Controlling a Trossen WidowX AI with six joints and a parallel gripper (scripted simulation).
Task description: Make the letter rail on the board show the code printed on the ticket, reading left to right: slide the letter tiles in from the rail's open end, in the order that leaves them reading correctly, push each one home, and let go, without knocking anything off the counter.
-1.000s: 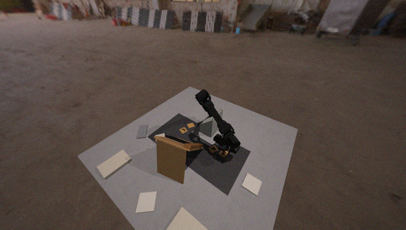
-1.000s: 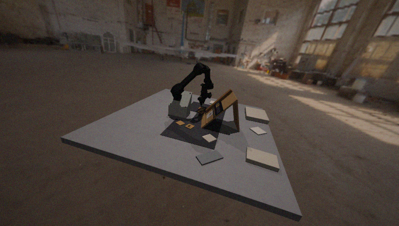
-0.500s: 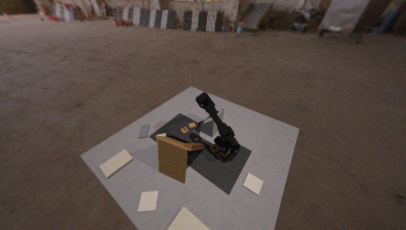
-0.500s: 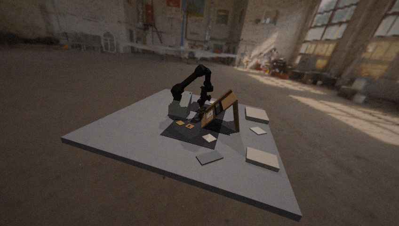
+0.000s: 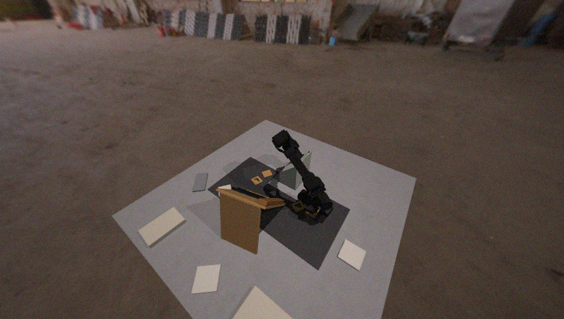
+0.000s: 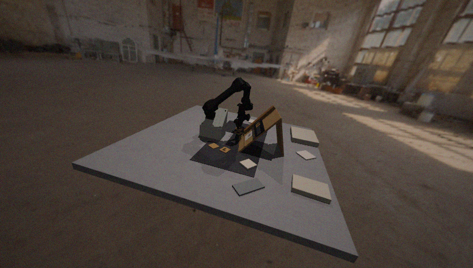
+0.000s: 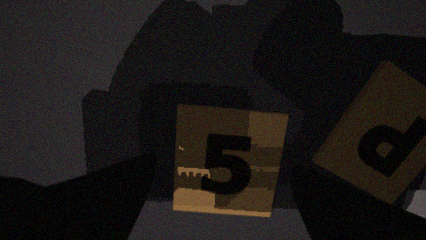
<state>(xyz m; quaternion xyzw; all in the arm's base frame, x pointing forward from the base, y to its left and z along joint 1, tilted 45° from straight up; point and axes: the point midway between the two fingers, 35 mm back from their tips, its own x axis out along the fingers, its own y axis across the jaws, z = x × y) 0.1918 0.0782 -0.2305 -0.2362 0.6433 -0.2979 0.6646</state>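
My gripper tip is 1 cm above the letter tile. Also, from my gripper tip: small white card 18 cm ahead, 51 cm to the right; then white ticket 13 cm ahead, 26 cm to the right, 7 cm above; then dark mat 1 cm ahead, 22 cm to the right, 1 cm below.
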